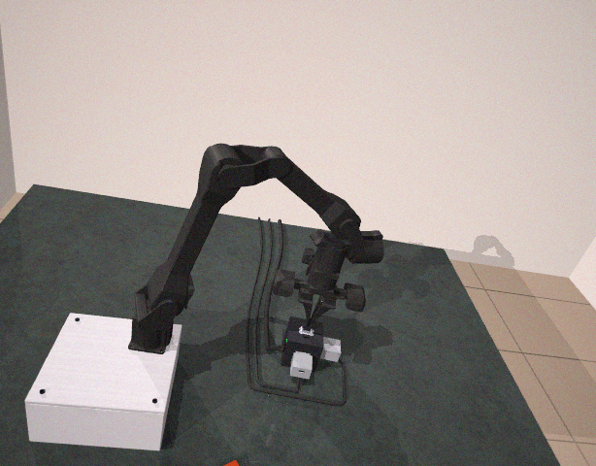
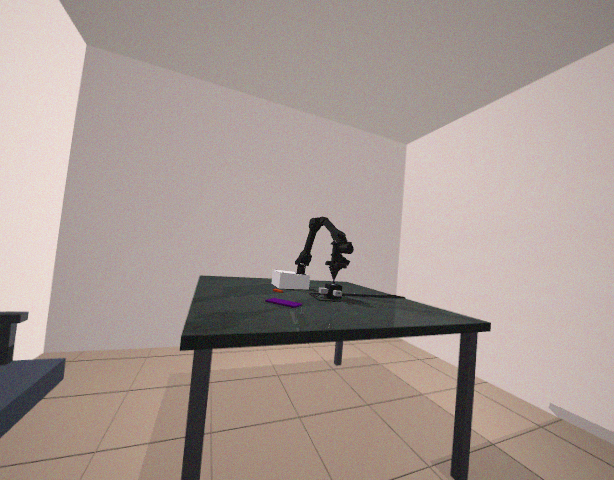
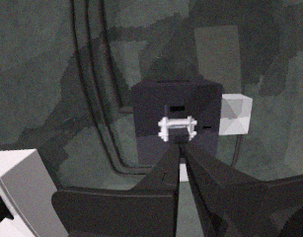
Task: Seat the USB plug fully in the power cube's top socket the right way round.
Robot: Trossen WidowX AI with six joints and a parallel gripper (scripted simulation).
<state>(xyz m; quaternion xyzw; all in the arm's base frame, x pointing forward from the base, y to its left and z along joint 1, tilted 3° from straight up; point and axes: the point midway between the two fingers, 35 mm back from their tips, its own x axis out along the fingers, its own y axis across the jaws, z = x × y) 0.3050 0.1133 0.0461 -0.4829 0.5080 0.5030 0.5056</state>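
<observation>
Right now my gripper tip is 10 mm above the dark USB plug. Round my gripper tip: white socket (40 mm below); small orange piece (130 mm behind, 300 mm to the right, 100 mm below); purple bar (180 mm ahead, 330 mm to the right, 100 mm below).
</observation>
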